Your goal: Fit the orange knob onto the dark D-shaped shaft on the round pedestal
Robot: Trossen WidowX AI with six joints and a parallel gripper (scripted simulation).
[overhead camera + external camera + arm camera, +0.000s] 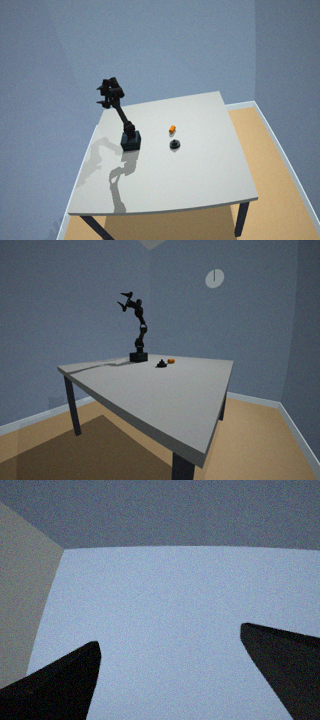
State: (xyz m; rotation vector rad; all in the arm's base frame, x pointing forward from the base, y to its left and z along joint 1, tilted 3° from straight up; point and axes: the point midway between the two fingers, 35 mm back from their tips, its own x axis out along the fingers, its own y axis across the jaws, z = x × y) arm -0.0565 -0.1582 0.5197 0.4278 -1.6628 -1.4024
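Now: the orange knob 600 mm below my gripper tip, 390 mm ahead of it and 290 mm to the left of it. Also, from my gripper tip: round pedestal (590 mm below, 400 mm ahead, 110 mm to the left).
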